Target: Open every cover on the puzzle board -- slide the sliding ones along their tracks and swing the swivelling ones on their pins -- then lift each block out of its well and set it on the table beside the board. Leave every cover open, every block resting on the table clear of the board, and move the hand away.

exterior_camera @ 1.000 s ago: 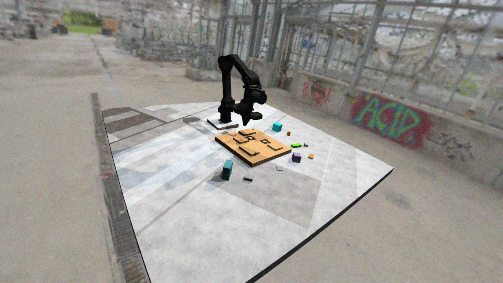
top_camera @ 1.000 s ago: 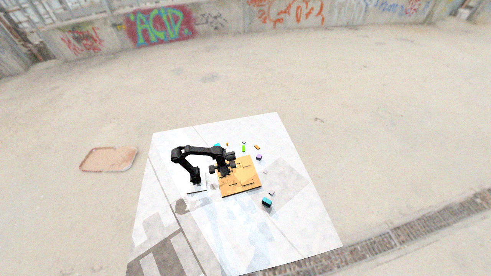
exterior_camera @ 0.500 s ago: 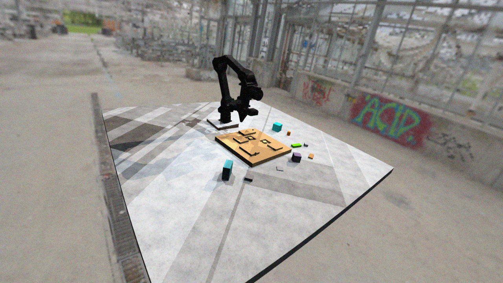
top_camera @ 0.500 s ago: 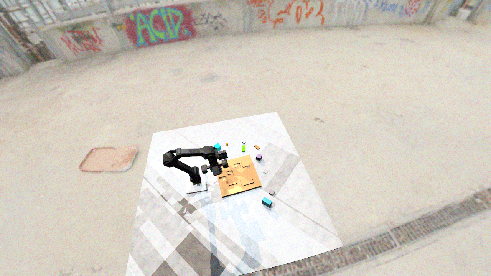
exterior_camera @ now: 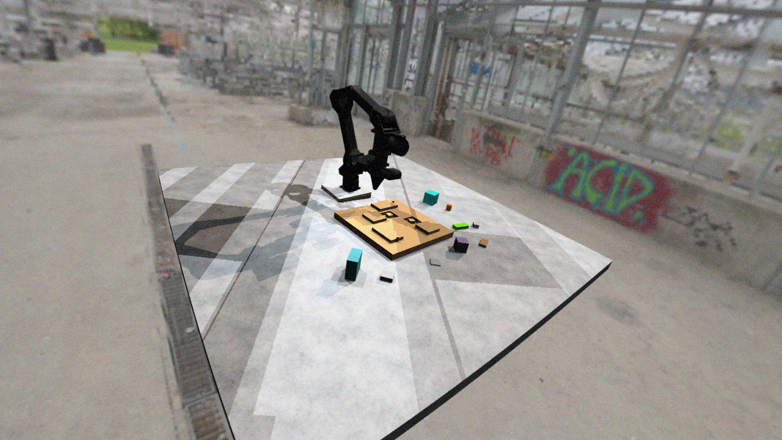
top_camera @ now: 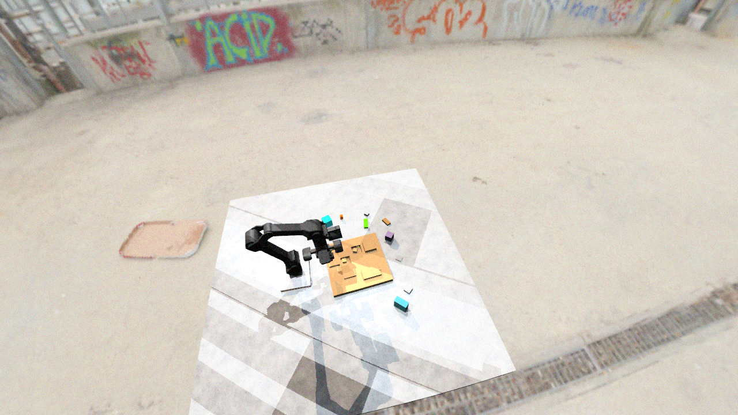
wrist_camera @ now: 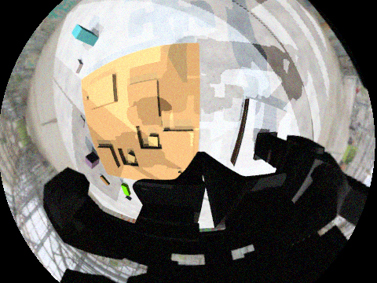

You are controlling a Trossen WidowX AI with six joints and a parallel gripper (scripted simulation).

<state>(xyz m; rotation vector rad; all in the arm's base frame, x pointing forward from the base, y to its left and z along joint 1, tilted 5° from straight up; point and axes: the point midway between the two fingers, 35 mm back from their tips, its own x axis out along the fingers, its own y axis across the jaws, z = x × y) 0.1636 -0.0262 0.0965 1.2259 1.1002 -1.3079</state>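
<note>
Now: gripper tip 13 cm short of the tan puzzle board, 6 cm above it and 3 cm to the left of it. The rest, counted from my gripper tip: green block 28 cm ahead, 19 cm to the left, 8 cm below; cyan cube 28 cm to the left, 8 cm ahead, 6 cm below; small orange block 29 cm to the left, 17 cm ahead, 7 cm below.
</note>
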